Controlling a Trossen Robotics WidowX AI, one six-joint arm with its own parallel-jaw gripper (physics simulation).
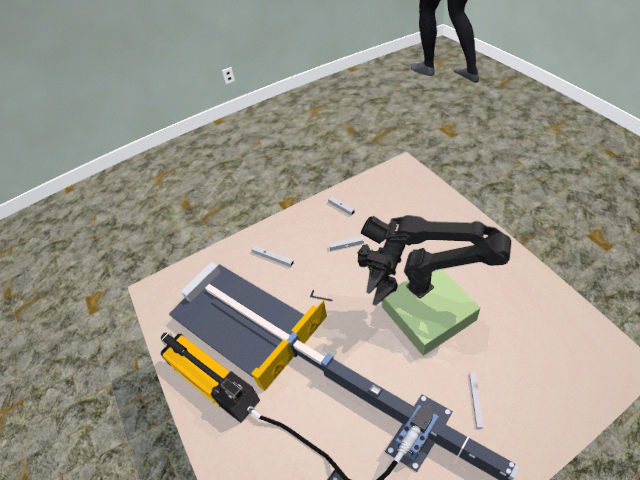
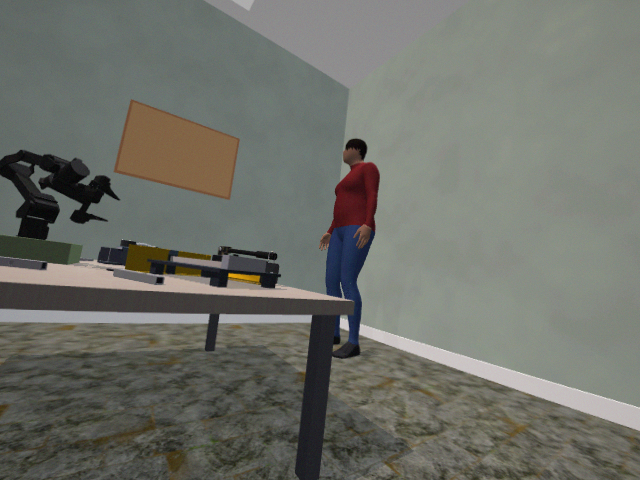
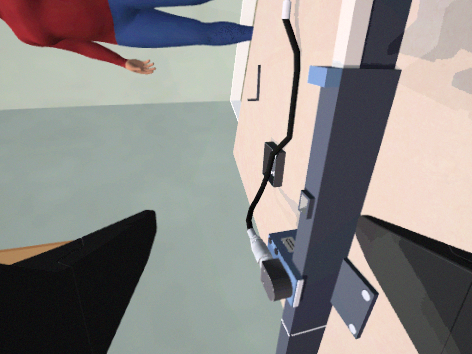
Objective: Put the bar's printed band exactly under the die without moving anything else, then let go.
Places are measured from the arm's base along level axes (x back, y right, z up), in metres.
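Pixels of known places: gripper, fingertip midpoint: (image 1: 371, 299) (image 2: 113, 210) (image 3: 257, 222); arm's base at its link origin: (image 1: 420, 287) (image 2: 31, 238).
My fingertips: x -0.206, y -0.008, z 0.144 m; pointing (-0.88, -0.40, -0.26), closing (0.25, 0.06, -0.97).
Ahead of a thing's pixels: the offset from my fingertips to its middle. "spot": to the spot under its first point. Level surfaces: height alone.
A long pale bar (image 1: 248, 312) (image 3: 348, 35) runs over a dark plate, past the yellow bracket {spot: dy +0.090, dx -0.296, dz -0.138 m} (image 1: 273, 363), into a blue-ended dark tube {spot: dy -0.110, dx -0.153, dz -0.140 m} (image 1: 356, 383) (image 3: 345, 145). A thin white line {spot: dy -0.423, dx -0.069, dz -0.150 m} (image 1: 461, 449) (image 3: 307, 331) crosses the tube near its far end; I cannot tell whether it is the printed band. A blue fixture with a grey cap (image 1: 423, 415) (image 3: 275, 280) sits at the tube; its die cannot be made out. My gripper (image 1: 372, 298) (image 2: 113, 210) (image 3: 257, 222) is open and empty, high above the table, beside the green block and apart from bar and tube.
The green block (image 1: 439, 315) (image 2: 41, 250) carries the arm's base. A yellow pump {spot: dy +0.208, dx -0.504, dz -0.132 m} (image 1: 193, 374) lies beside the dark plate {dz -0.166 m} (image 1: 227, 341), and its black hose {spot: dy -0.106, dx -0.355, dz -0.206 m} (image 3: 294, 90) runs to the fixture. Loose grey pieces {dy +0.491, dx -0.055, dz -0.206 m} (image 1: 272, 256) {dy -0.348, dx +0.083, dz -0.210 m} (image 1: 476, 400) and a hex key {dy +0.234, dx -0.021, dz -0.213 m} (image 1: 321, 296) lie around. A person (image 2: 354, 206) stands behind the table.
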